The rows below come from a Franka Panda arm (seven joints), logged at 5 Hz.
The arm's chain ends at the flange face. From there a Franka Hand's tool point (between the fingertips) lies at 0.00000 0.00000 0.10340 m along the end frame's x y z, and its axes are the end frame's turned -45 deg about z.
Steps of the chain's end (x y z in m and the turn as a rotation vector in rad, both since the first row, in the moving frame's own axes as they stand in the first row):
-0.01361 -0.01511 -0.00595 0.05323 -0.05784 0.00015
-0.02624 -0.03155 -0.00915 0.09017 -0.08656 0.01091
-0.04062 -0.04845 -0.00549 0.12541 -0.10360 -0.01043
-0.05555 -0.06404 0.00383 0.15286 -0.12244 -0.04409
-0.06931 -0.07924 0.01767 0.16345 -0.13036 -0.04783
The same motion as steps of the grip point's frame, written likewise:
0.00072 -0.02842 -0.00627 0.07854 -0.00326 0.00015
0.00409 -0.05375 -0.00996 0.12497 0.00255 0.01091
0.00704 -0.07966 -0.00685 0.16193 0.01542 -0.01043
0.00777 -0.10461 0.00185 0.19467 0.02151 -0.04409
0.00891 -0.12642 0.01542 0.20776 0.02340 -0.04783

